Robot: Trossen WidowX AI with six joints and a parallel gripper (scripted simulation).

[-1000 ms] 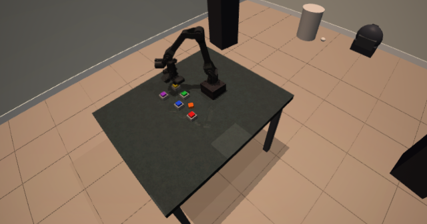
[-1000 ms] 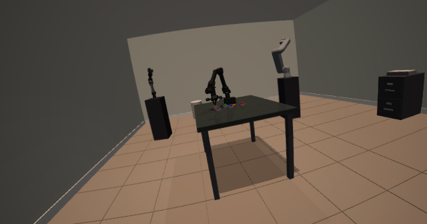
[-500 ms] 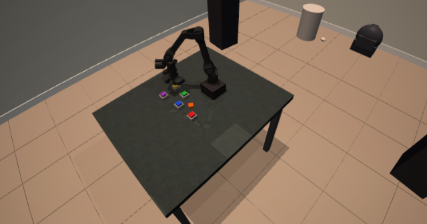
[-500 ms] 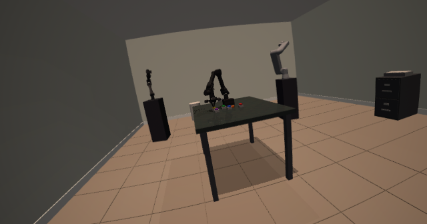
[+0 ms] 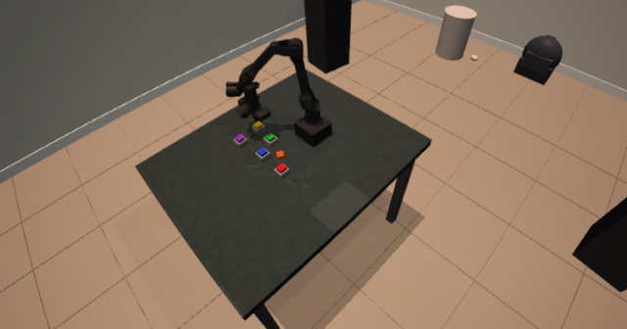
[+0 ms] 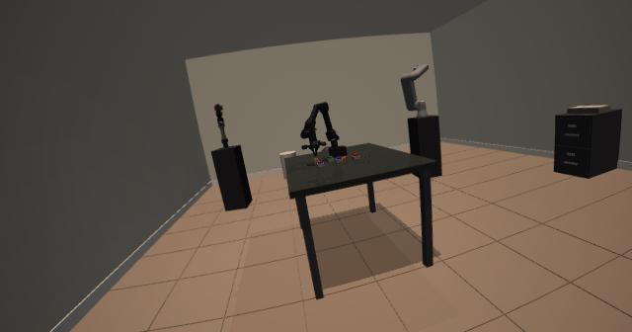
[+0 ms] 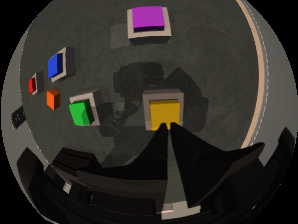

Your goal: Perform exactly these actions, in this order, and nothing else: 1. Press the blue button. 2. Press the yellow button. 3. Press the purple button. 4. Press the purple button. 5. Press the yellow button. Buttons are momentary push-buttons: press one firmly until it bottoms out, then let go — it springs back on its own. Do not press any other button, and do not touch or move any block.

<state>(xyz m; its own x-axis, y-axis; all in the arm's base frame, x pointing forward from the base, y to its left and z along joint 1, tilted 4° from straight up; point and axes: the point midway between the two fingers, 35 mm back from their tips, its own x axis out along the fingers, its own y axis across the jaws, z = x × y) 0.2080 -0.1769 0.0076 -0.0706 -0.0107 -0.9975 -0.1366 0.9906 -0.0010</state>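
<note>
My gripper tip is 30 mm above the yellow button. The rest, counted from my gripper tip: green button (110 mm to the left, 30 mm below, 10 mm behind); then blue button (170 mm to the left, 70 mm ahead, 30 mm below); then purple button (110 mm ahead, 30 mm to the left, 30 mm below).
</note>
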